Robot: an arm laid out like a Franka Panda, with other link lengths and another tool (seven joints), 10 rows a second.
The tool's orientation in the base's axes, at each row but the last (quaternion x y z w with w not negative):
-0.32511 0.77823 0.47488 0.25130
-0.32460 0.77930 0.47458 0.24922
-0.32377 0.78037 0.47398 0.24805
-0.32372 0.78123 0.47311 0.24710
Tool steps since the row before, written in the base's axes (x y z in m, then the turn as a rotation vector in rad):
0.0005 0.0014 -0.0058 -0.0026 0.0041 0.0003
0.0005 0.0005 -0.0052 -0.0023 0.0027 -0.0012
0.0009 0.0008 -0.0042 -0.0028 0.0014 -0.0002
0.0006 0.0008 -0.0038 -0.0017 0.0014 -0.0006
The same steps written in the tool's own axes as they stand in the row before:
0.0034 -0.0032 0.0038 0.0004 0.0035 0.0034
0.0032 -0.0032 0.0027 0.0016 0.0019 0.0028
0.0021 -0.0028 0.0026 0.0016 0.0024 0.0011
0.0020 -0.0024 0.0024 0.0012 0.0014 0.0014

